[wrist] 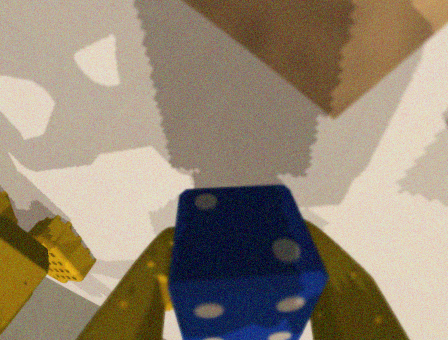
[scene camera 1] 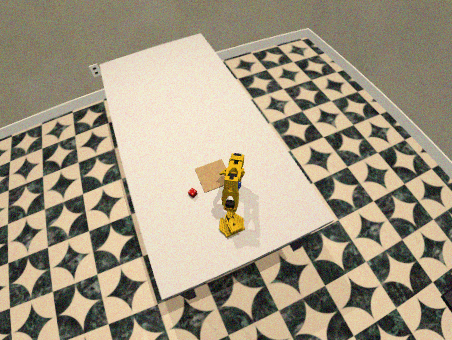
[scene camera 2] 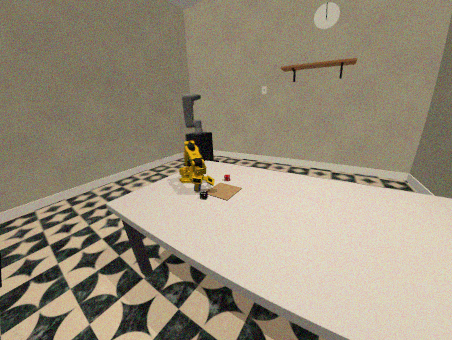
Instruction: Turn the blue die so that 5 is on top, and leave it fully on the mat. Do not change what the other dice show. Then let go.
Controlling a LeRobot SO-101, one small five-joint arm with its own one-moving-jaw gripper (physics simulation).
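Places are measured from the arm's base along level axes (x back, y right, z up), in millimetres.
Where they show: hand, its tool point: (wrist: 182, 242) (scene camera 2: 198, 186); arm's base, origin of its link: (wrist: 28, 212) (scene camera 1: 229, 221) (scene camera 2: 191, 180).
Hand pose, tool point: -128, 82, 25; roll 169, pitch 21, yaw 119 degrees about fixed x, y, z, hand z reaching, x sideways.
Note:
Things, the pixels of their top centre, and the offset from my tool point, as dx, dy, dz. Level surfaces: height alone.
- blue die, centre of its top: (scene camera 1: 236, 182) -9, +14, +22
- tan mat, centre of its top: (scene camera 1: 213, 175) (scene camera 2: 223, 190) -115, -58, -21
- red die, centre of its top: (scene camera 1: 192, 191) (scene camera 2: 227, 175) -62, -180, +5
- black die, centre of its top: (scene camera 2: 203, 192) -75, +45, +5
- white table, height of its surface: dz -25
The blue die (scene camera 1: 239, 185) (scene camera 2: 197, 188) (wrist: 245, 235) is held off the table, beside the mat. In the wrist view one face shows two pips. The face below it shows at least four pips and is cut off by the frame's edge. Which face is on top I cannot tell. My gripper (wrist: 240, 240) is shut on the blue die, a jaw pressed on each side. The tan mat (scene camera 1: 207, 176) (scene camera 2: 227, 191) (wrist: 390, 30) lies past the die in the wrist view, partly in shadow. A red die (scene camera 1: 192, 192) (scene camera 2: 227, 177) and a black die (scene camera 2: 203, 195) stand off the mat.
The black die stands close to the mat's corner, near the gripper; the arm hides it in scene camera 1. The red die is on the mat's other side. The white table (scene camera 1: 165, 110) (scene camera 2: 320, 235) carries the yellow arm (scene camera 1: 231, 192) (scene camera 2: 192, 157).

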